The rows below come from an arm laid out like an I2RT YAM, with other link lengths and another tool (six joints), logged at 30 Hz.
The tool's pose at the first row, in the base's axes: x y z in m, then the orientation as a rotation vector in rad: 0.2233 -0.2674 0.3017 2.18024 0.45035 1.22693
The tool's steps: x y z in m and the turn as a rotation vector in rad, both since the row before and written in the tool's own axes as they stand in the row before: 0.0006 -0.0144 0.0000 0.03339 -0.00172 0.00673; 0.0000 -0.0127 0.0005 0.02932 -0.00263 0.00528; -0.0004 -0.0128 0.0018 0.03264 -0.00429 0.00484; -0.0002 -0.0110 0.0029 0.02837 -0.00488 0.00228; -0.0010 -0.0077 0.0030 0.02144 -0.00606 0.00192; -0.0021 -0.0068 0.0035 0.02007 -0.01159 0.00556; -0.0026 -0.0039 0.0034 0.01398 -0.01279 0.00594; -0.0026 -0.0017 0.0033 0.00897 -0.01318 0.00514; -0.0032 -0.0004 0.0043 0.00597 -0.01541 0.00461; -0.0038 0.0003 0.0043 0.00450 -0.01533 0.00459; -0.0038 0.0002 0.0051 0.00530 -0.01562 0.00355; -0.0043 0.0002 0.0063 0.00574 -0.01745 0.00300; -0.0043 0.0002 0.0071 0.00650 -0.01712 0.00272; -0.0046 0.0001 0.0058 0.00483 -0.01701 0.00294
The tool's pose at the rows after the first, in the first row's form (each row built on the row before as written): 0.2235 -0.2560 0.2929 2.21237 0.46629 1.22932; 0.2235 -0.2462 0.2848 2.24085 0.48062 1.22958; 0.2242 -0.2368 0.2760 2.27273 0.49729 1.22748; 0.2257 -0.2288 0.2681 2.30000 0.51355 1.22309; 0.2269 -0.2238 0.2616 2.32187 0.52486 1.21681; 0.2279 -0.2201 0.2546 2.34722 0.52928 1.20522; 0.2288 -0.2190 0.2490 2.36822 0.52844 1.19207; 0.2298 -0.2196 0.2446 2.38472 0.52474 1.17790; 0.2314 -0.2218 0.2400 2.39936 0.51875 1.16057; 0.2327 -0.2248 0.2353 2.41258 0.51174 1.14322; 0.2345 -0.2279 0.2301 2.42595 0.50634 1.12498; 0.2368 -0.2315 0.2238 2.44008 0.50126 1.10408; 0.2396 -0.2353 0.2170 2.45441 0.49707 1.08337; 0.2411 -0.2389 0.2107 2.46721 0.49151 1.06277
